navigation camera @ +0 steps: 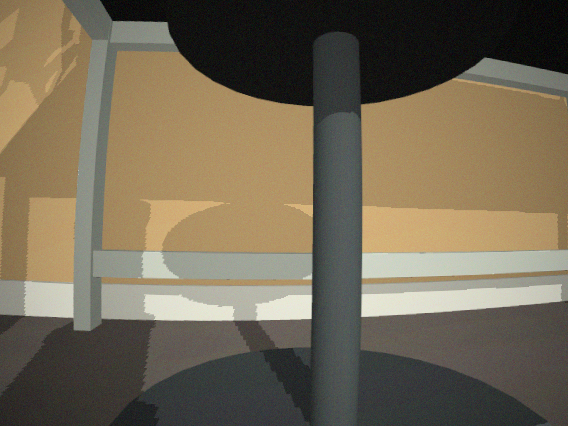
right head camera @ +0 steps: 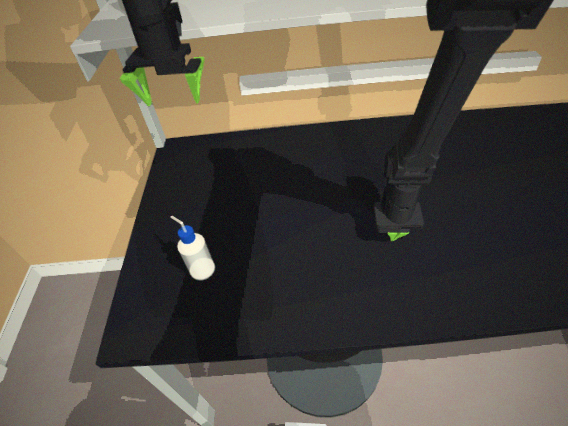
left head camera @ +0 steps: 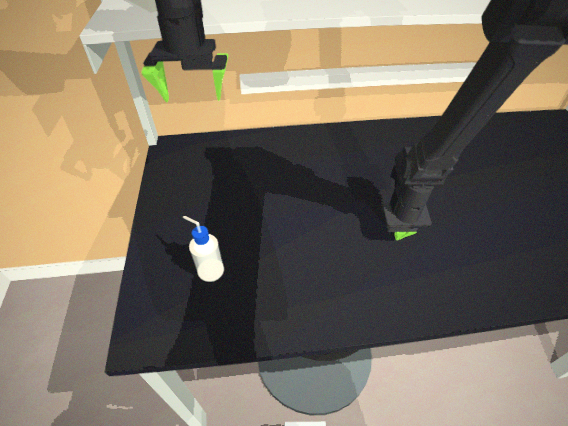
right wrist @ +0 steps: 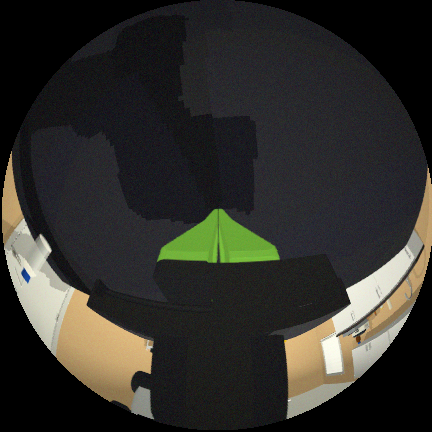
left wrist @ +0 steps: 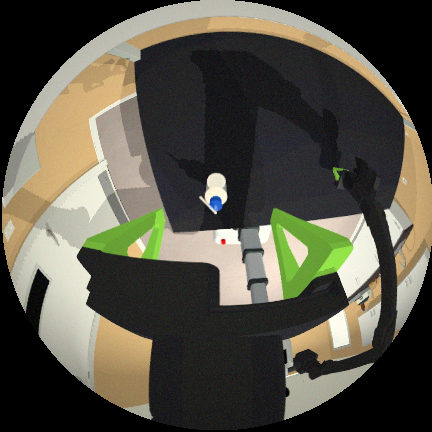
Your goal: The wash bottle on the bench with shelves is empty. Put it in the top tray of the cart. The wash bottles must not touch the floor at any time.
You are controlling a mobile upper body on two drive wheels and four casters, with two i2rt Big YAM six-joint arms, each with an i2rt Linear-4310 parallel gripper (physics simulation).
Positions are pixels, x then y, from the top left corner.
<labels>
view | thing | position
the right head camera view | my left gripper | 173,103
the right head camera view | my right gripper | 391,238
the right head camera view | wash bottle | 192,247
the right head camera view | bench with shelves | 286,212
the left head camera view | my left gripper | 193,100
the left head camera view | my right gripper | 396,237
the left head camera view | wash bottle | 204,248
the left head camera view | bench with shelves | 309,268
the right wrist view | my right gripper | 217,214
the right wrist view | bench with shelves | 204,112
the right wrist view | white cabinets with dark counter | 365,296
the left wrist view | bench with shelves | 273,116
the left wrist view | white door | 82,210
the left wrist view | white cabinets with dark counter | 361,266
</labels>
